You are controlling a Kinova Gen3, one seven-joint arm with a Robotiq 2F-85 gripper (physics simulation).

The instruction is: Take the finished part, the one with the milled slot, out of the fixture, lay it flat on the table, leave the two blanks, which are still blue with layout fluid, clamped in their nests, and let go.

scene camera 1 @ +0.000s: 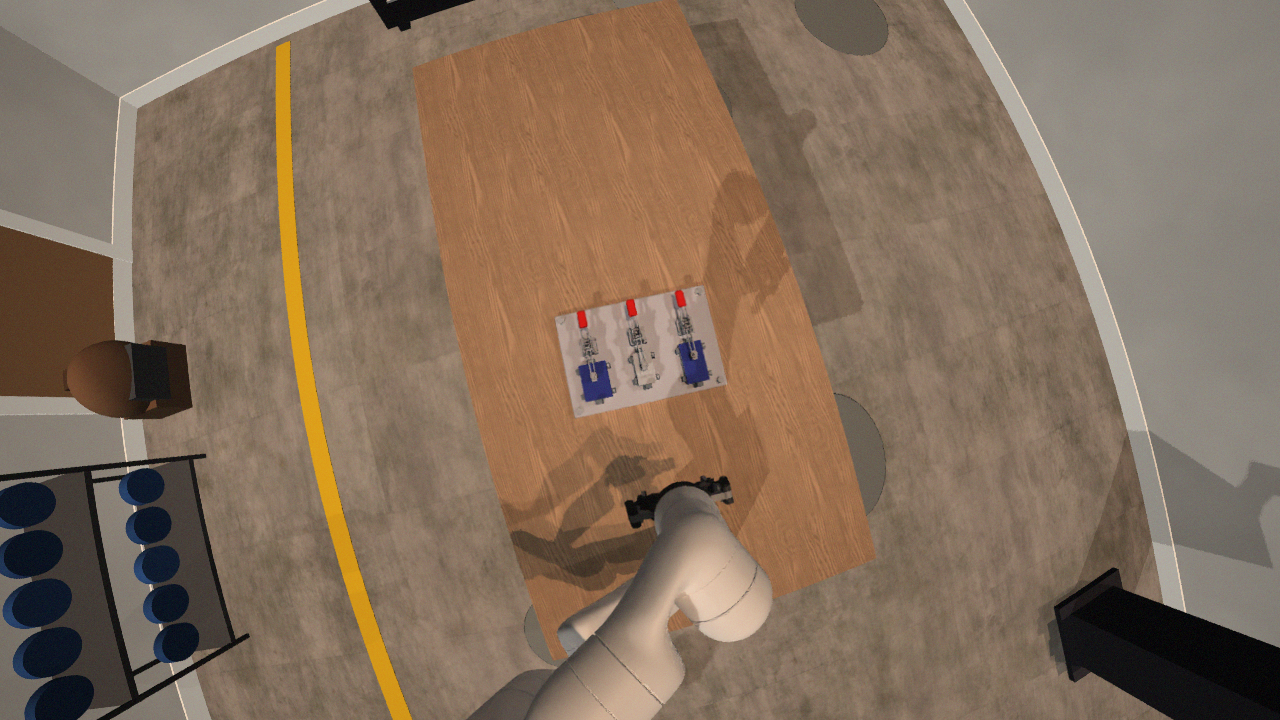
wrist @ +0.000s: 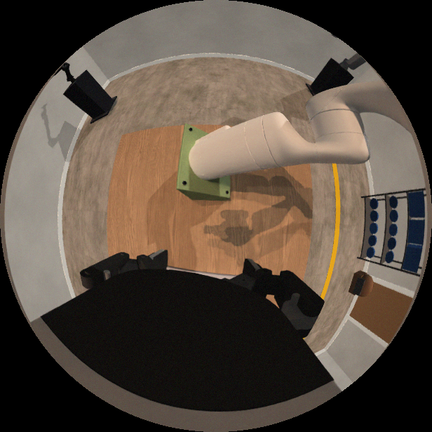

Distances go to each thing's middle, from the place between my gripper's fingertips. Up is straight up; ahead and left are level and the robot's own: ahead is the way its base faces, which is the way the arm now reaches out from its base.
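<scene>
You'd find the fixture plate (scene camera 1: pixel 609 324) 25 cm ahead of my hand and 4 cm to the right of it, and it's 30 cm below my hand too.
</scene>
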